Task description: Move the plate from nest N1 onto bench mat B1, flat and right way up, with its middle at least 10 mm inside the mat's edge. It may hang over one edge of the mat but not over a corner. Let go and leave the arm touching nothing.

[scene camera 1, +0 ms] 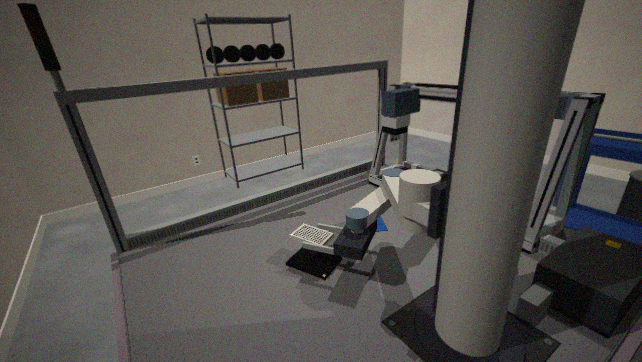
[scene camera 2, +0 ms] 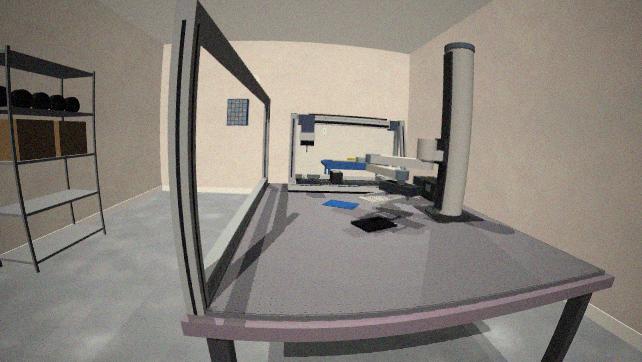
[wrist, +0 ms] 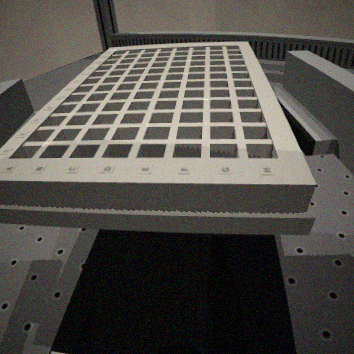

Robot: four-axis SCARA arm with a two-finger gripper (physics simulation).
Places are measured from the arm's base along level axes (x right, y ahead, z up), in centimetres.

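Pixels of known places: gripper, between the fingertips: (scene camera 1: 310, 235) (scene camera 2: 376, 199) (wrist: 154, 84); arm's base, origin of its link: (scene camera 1: 465, 335) (scene camera 2: 447, 215).
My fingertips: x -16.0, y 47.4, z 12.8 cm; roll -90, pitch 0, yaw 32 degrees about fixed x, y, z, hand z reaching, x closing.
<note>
Ahead of a thing's pixels: the offset from my fingertips to its top centre. "*": to the spot under its first point. Level surfaces: height alone.
The white plate @[dy +0.0, dx +0.4, dz +0.6 cm] (scene camera 1: 311, 234) (scene camera 2: 376, 198) (wrist: 175, 172), a grid of square wells, is right way up and looks level in the air. My gripper (scene camera 1: 315, 236) (wrist: 154, 84) is shut on its two long sides. Its fingers are hard to make out in scene camera 2. The black nest N1 @[dy +0.0, dx +0.4, dz -10.0 cm] (scene camera 1: 312, 263) (scene camera 2: 374, 224) (wrist: 185, 295) lies on the bench below the plate, with space between them. The blue bench mat B1 @[dz -11.3 cm] (scene camera 1: 382, 224) (scene camera 2: 340, 204) lies flat, farther back; in scene camera 1 the arm hides most of it. It does not show in the wrist view.
The arm's column (scene camera 1: 500, 150) (scene camera 2: 460, 130) stands on the bench @[dz -11.5 cm] (scene camera 1: 210, 300) (scene camera 2: 350, 270). A gantry machine (scene camera 1: 400, 102) (scene camera 2: 293, 150) stands at the back. A dark box @[* dy -59.9, dx +48.2, dz +0.0 cm] (scene camera 1: 590, 270) is beside the column. A grey frame (scene camera 1: 165, 88) (scene camera 2: 185, 150) runs along one bench edge.
</note>
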